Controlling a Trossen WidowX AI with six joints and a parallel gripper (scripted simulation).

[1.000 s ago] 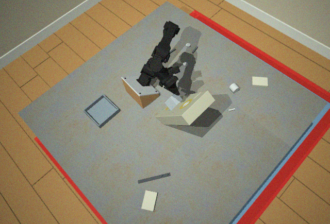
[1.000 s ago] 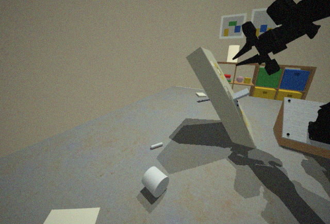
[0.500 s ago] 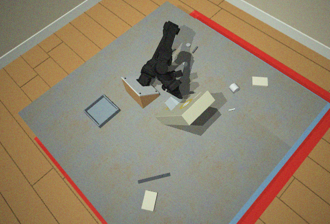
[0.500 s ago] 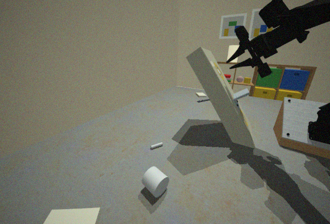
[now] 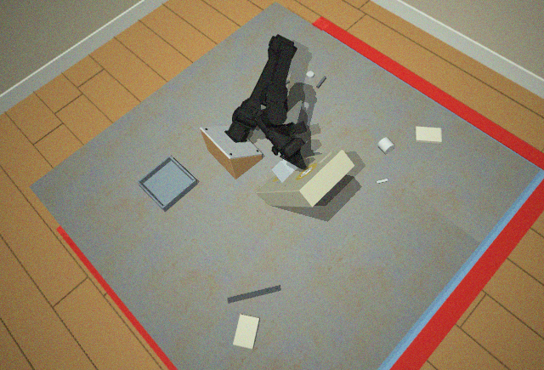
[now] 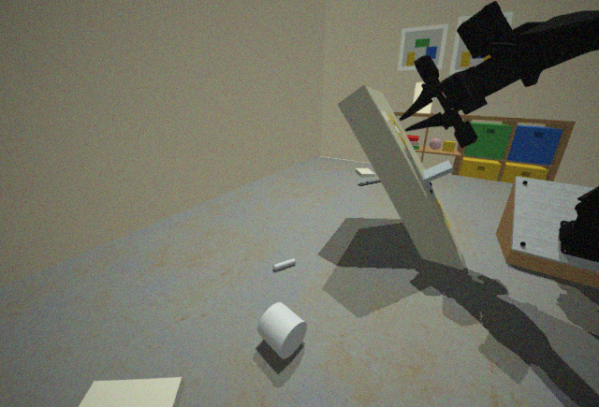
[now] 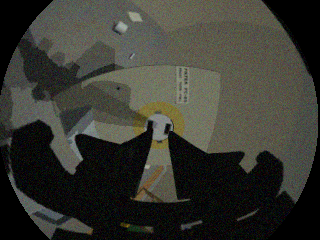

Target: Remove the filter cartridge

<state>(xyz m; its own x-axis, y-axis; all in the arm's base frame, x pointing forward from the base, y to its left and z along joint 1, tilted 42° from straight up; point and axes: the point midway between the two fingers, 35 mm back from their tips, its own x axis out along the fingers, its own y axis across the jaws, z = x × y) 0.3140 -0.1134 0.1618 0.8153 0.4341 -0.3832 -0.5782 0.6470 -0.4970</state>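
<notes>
My gripper tip is now 20 mm short of the round filter cartridge and 20 mm above it. From my gripper tip the other things lie so: grey-blue tray: 390 mm behind, 310 mm to the right, 230 mm below; cream service panel: 20 mm behind, 90 mm below.
</notes>
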